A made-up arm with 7 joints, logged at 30 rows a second.
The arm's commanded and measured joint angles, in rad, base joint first. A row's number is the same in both.
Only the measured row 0 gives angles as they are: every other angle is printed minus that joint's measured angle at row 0.
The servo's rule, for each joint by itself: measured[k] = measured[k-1] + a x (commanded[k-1-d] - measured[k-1]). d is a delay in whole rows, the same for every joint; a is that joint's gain. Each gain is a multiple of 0.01, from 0.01 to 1. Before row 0 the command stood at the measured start. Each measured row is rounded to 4 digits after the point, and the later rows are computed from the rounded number. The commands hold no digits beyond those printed.
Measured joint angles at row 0: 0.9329, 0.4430, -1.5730, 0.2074, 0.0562, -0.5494, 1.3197
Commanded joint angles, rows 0 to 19: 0.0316, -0.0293, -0.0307, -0.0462, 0.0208, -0.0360, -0.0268; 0.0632, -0.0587, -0.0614, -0.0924, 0.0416, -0.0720, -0.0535; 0.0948, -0.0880, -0.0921, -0.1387, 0.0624, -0.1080, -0.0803; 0.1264, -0.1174, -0.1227, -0.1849, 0.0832, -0.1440, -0.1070; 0.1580, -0.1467, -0.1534, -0.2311, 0.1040, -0.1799, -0.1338; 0.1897, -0.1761, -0.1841, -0.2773, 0.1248, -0.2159, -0.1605; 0.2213, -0.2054, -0.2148, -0.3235, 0.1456, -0.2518, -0.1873; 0.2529, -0.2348, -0.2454, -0.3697, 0.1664, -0.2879, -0.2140; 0.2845, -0.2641, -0.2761, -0.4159, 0.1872, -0.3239, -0.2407; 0.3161, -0.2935, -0.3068, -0.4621, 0.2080, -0.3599, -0.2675; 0.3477, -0.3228, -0.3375, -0.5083, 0.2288, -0.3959, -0.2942; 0.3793, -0.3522, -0.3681, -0.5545, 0.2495, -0.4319, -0.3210; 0.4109, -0.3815, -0.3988, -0.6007, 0.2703, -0.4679, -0.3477; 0.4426, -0.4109, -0.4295, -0.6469, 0.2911, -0.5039, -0.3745; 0.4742, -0.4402, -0.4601, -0.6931, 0.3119, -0.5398, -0.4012; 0.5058, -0.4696, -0.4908, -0.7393, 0.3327, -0.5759, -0.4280; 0.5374, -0.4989, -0.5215, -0.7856, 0.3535, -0.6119, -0.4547; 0.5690, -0.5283, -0.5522, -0.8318, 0.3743, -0.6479, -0.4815; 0.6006, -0.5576, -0.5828, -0.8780, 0.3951, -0.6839, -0.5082; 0.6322, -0.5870, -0.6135, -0.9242, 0.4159, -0.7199, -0.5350
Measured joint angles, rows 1 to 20: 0.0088, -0.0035, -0.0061, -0.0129, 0.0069, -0.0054, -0.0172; 0.0240, -0.0101, -0.0172, -0.0352, 0.0184, -0.0154, -0.0404; 0.0438, -0.0194, -0.0322, -0.0642, 0.0329, -0.0293, -0.0659; 0.0669, -0.0312, -0.0503, -0.0980, 0.0495, -0.0465, -0.0922; 0.0924, -0.0451, -0.0709, -0.1353, 0.0675, -0.0665, -0.1188; 0.1196, -0.0608, -0.0935, -0.1751, 0.0864, -0.0889, -0.1455; 0.1481, -0.0782, -0.1178, -0.2167, 0.1059, -0.1133, -0.1723; 0.1774, -0.0970, -0.1433, -0.2595, 0.1259, -0.1395, -0.1990; 0.2074, -0.1171, -0.1699, -0.3033, 0.1461, -0.1672, -0.2257; 0.2378, -0.1383, -0.1973, -0.3478, 0.1665, -0.1961, -0.2525; 0.2686, -0.1604, -0.2253, -0.3927, 0.1871, -0.2261, -0.2792; 0.2996, -0.1834, -0.2539, -0.4380, 0.2077, -0.2570, -0.3060; 0.3308, -0.2072, -0.2829, -0.4836, 0.2284, -0.2886, -0.3327; 0.3621, -0.2316, -0.3122, -0.5293, 0.2491, -0.3209, -0.3595; 0.3935, -0.2566, -0.3418, -0.5752, 0.2698, -0.3537, -0.3862; 0.4249, -0.2822, -0.3716, -0.6211, 0.2906, -0.3870, -0.4130; 0.4564, -0.3082, -0.4016, -0.6672, 0.3114, -0.4207, -0.4397; 0.4879, -0.3346, -0.4317, -0.7133, 0.3322, -0.4548, -0.4665; 0.5195, -0.3614, -0.4619, -0.7594, 0.3530, -0.4892, -0.4932; 0.5511, -0.3885, -0.4922, -0.8055, 0.3738, -0.5238, -0.5200
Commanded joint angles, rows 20 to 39: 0.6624, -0.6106, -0.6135, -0.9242, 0.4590, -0.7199, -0.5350; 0.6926, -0.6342, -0.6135, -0.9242, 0.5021, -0.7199, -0.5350; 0.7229, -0.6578, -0.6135, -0.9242, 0.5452, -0.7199, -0.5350; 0.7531, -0.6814, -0.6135, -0.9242, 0.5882, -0.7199, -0.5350; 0.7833, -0.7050, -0.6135, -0.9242, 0.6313, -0.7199, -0.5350; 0.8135, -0.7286, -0.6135, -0.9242, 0.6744, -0.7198, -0.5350; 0.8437, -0.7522, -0.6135, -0.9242, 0.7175, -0.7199, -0.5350; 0.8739, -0.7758, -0.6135, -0.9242, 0.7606, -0.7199, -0.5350; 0.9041, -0.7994, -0.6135, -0.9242, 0.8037, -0.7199, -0.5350; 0.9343, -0.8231, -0.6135, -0.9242, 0.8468, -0.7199, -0.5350; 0.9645, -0.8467, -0.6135, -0.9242, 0.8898, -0.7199, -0.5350; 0.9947, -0.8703, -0.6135, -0.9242, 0.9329, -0.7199, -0.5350; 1.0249, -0.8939, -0.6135, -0.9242, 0.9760, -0.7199, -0.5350; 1.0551, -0.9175, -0.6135, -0.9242, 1.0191, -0.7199, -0.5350; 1.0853, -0.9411, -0.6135, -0.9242, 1.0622, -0.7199, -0.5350; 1.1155, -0.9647, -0.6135, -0.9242, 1.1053, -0.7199, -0.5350; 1.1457, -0.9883, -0.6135, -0.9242, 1.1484, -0.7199, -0.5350; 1.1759, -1.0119, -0.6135, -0.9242, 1.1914, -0.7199, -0.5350; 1.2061, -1.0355, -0.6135, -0.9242, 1.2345, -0.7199, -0.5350; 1.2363, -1.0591, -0.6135, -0.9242, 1.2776, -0.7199, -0.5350
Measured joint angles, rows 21 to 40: 0.5823, -0.4152, -0.5165, -0.8387, 0.4019, -0.5532, -0.5296; 0.6132, -0.4415, -0.5359, -0.8626, 0.4350, -0.5782, -0.5331; 0.6439, -0.4675, -0.5514, -0.8798, 0.4714, -0.5995, -0.5343; 0.6745, -0.4932, -0.5638, -0.8922, 0.5099, -0.6176, -0.5347; 0.7050, -0.5186, -0.5737, -0.9012, 0.5500, -0.6329, -0.5349; 0.7354, -0.5438, -0.5817, -0.9076, 0.5911, -0.6459, -0.5350; 0.7657, -0.5688, -0.5881, -0.9122, 0.6328, -0.6570, -0.5350; 0.7960, -0.5936, -0.5932, -0.9156, 0.6750, -0.6664, -0.5350; 0.8263, -0.6183, -0.5973, -0.9180, 0.7175, -0.6744, -0.5350; 0.8565, -0.6429, -0.6005, -0.9197, 0.7602, -0.6812, -0.5350; 0.8867, -0.6674, -0.6031, -0.9210, 0.8030, -0.6870, -0.5350; 0.9169, -0.6917, -0.6052, -0.9219, 0.8459, -0.6919, -0.5350; 0.9471, -0.7160, -0.6069, -0.9225, 0.8888, -0.6961, -0.5350; 0.9773, -0.7402, -0.6082, -0.9230, 0.9318, -0.6997, -0.5350; 1.0075, -0.7643, -0.6093, -0.9233, 0.9748, -0.7027, -0.5350; 1.0377, -0.7883, -0.6101, -0.9236, 1.0179, -0.7053, -0.5350; 1.0679, -0.8123, -0.6108, -0.9238, 1.0610, -0.7075, -0.5350; 1.0981, -0.8363, -0.6113, -0.9239, 1.1040, -0.7094, -0.5350; 1.1283, -0.8602, -0.6117, -0.9240, 1.1471, -0.7110, -0.5350; 1.1585, -0.8841, -0.6121, -0.9241, 1.1902, -0.7123, -0.5350
